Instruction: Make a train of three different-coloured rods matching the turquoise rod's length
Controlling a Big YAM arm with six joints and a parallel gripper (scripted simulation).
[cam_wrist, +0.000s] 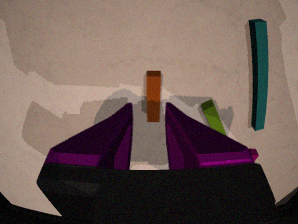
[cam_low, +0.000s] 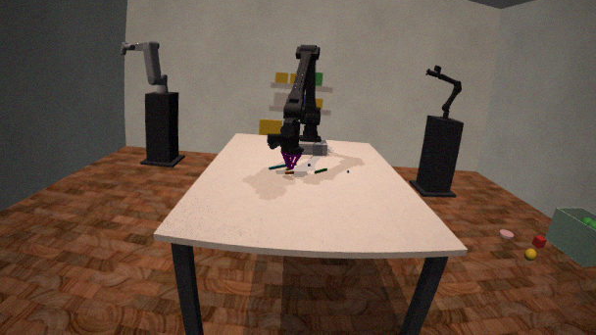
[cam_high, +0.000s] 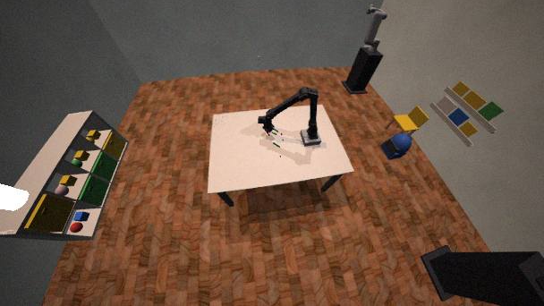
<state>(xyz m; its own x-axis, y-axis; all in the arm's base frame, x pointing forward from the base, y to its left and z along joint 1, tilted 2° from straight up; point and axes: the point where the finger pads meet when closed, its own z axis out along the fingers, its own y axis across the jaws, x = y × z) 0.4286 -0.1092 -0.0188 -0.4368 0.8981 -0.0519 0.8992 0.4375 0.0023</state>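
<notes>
Right now my hand is 30 mm above the orange rod. Round my hand: magenta rod 140 mm behind, 20 mm to the left, 30 mm below; then lime rod 70 mm behind, 30 mm below; then turquoise rod 70 mm behind, 50 mm to the right, 30 mm below.
</notes>
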